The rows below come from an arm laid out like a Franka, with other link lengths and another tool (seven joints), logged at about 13 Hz.
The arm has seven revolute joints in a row. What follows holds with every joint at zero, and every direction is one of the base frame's.
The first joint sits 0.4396 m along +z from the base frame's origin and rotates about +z.
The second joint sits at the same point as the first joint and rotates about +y.
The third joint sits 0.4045 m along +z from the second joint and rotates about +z.
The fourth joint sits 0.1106 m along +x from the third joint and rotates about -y.
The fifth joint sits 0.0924 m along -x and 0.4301 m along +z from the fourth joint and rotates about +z.
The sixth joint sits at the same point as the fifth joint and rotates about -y.
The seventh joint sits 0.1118 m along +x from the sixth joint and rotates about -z.
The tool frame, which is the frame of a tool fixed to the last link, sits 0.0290 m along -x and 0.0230 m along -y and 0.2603 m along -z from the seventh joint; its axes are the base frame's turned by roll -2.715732, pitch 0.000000 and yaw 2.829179 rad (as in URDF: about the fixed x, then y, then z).
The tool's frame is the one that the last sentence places.
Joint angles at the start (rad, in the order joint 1, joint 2, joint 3, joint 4, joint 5, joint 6, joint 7):
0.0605, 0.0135, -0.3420, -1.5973, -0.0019, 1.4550, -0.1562
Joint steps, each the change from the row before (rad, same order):
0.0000, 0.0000, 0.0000, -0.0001, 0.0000, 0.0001, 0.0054
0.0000, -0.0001, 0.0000, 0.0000, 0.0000, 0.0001, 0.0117
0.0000, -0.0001, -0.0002, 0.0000, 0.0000, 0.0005, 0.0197
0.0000, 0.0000, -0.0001, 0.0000, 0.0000, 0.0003, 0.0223
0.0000, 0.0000, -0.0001, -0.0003, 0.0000, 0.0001, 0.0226
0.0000, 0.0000, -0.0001, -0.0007, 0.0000, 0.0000, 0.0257
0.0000, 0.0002, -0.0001, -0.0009, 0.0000, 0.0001, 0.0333
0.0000, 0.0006, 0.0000, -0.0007, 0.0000, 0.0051, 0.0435
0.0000, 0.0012, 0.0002, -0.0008, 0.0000, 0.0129, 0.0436
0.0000, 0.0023, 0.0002, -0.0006, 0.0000, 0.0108, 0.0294
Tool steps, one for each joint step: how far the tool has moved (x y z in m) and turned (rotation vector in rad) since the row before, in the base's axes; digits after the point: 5 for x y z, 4 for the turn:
-0.00009, 0.00017, -0.00002, -0.0008, 0.0002, -0.0053
-0.00021, 0.00036, 0.00011, -0.0018, 0.0002, -0.0116
-0.00028, 0.00048, 0.00016, -0.0031, 0.0001, -0.0197
-0.00033, 0.00065, 0.00010, -0.0034, 0.0005, -0.0221
-0.00042, 0.00069, -0.00005, -0.0033, 0.0010, -0.0224
-0.00056, 0.00084, -0.00024, -0.0036, 0.0016, -0.0255
-0.00061, 0.00111, -0.00042, -0.0048, 0.0022, -0.0330
0.00073, 0.00115, -0.00031, -0.0077, -0.0020, -0.0430
0.00295, 0.00073, -0.00036, -0.0096, -0.0089, -0.0428
0.00287, 0.00041, -0.00101, -0.0069, -0.0066, -0.0288

